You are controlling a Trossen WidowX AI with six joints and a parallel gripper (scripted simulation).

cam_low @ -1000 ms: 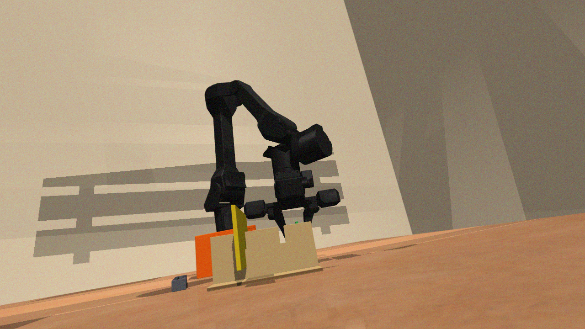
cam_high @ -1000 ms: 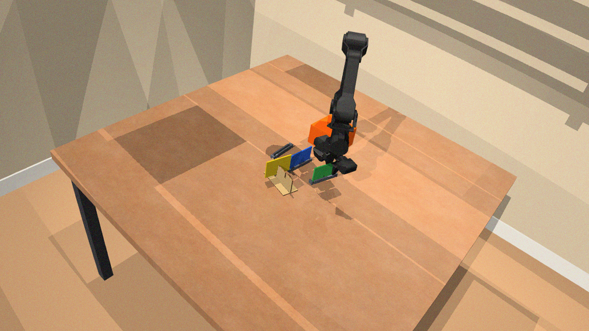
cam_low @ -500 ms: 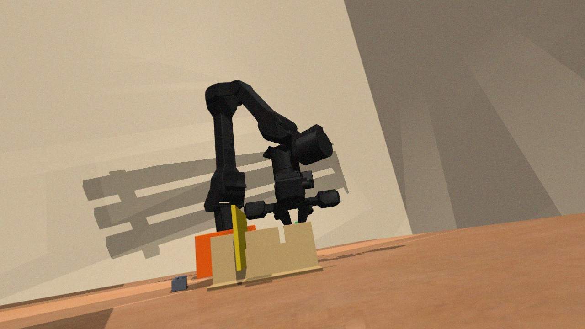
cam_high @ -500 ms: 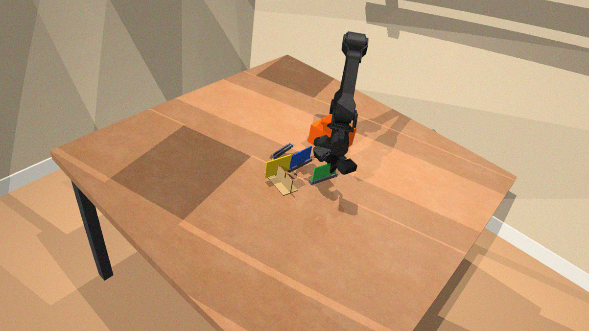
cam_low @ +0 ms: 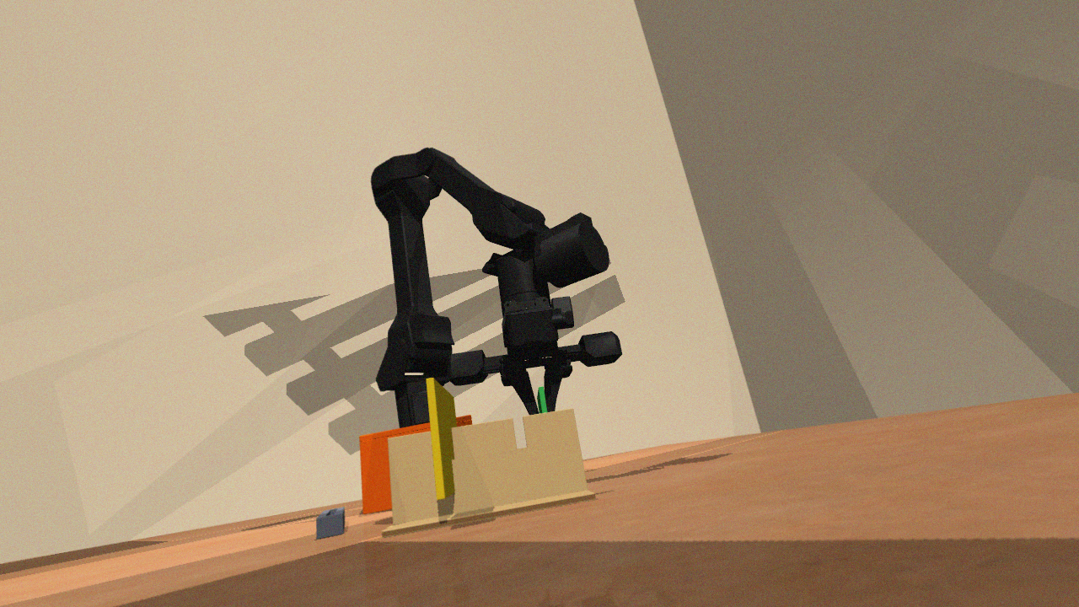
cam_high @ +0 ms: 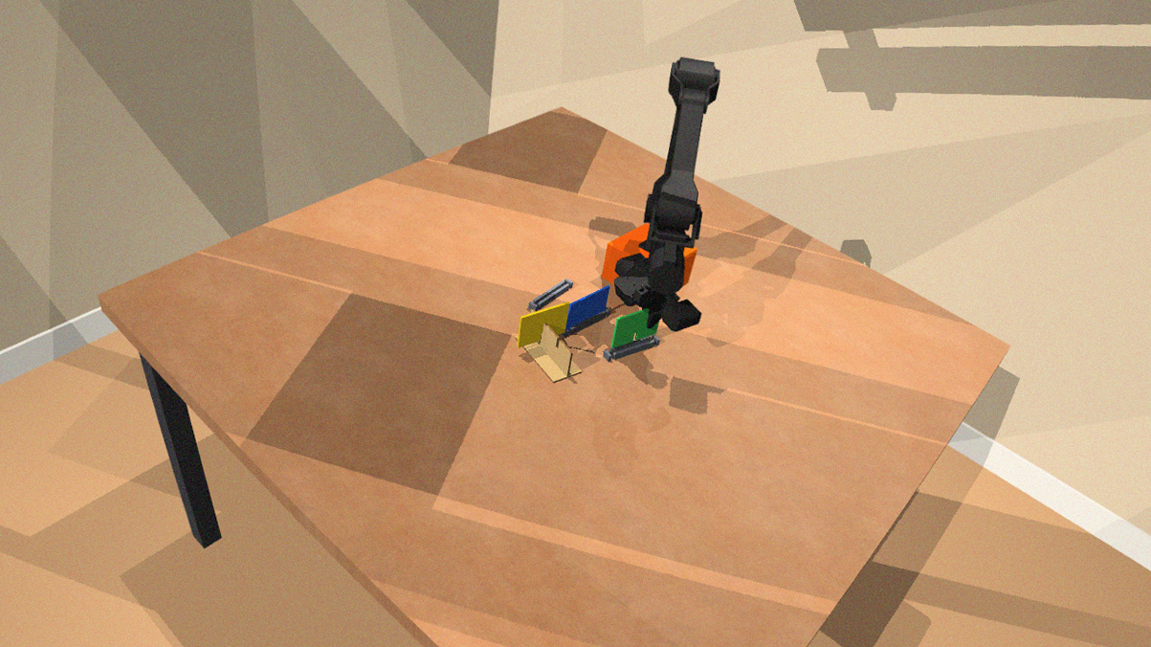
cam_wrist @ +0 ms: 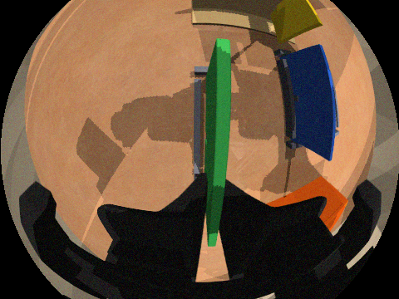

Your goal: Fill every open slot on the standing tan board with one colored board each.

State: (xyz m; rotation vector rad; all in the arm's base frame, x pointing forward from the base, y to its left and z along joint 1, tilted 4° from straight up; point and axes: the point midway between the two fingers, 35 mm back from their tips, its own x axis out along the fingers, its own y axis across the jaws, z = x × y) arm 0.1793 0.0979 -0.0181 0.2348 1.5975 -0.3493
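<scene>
Now: gripper tip 150 mm short of the tan board, 110 mm to the left of it and 20 mm above it. The rest, counted from my gripper tip: blue board (110 mm to the right, 30 mm ahead, 20 mm below); then green board (30 mm ahead, 10 mm to the right); then yellow board (140 mm ahead, 130 mm to the right).
</scene>
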